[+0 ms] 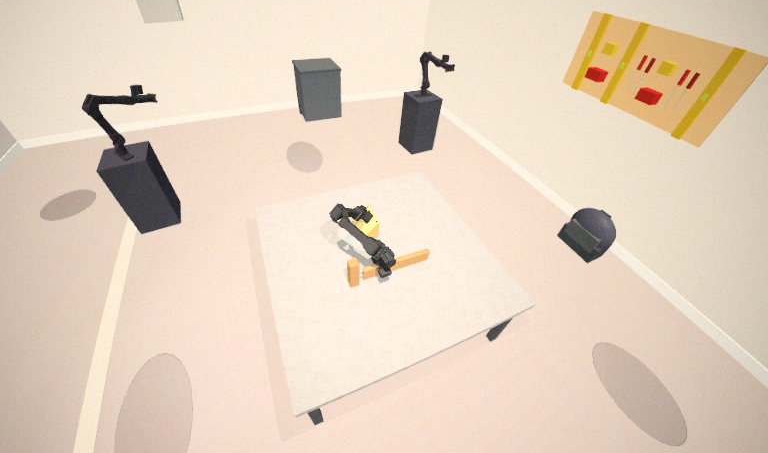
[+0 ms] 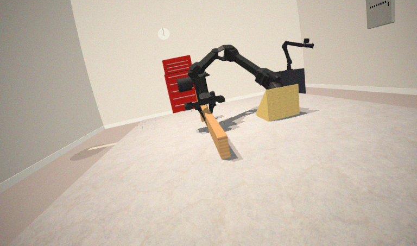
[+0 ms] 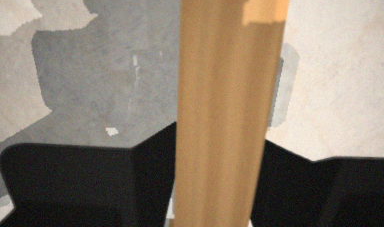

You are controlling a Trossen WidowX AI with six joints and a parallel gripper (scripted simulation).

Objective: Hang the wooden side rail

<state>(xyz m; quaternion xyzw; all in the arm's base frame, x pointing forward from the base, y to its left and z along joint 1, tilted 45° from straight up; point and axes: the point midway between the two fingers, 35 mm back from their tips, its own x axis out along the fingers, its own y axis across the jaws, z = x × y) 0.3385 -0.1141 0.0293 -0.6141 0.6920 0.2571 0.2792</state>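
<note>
My gripper tip is now 10 mm past the headboard post, 140 mm to the left of it and 40 mm below it.
</note>
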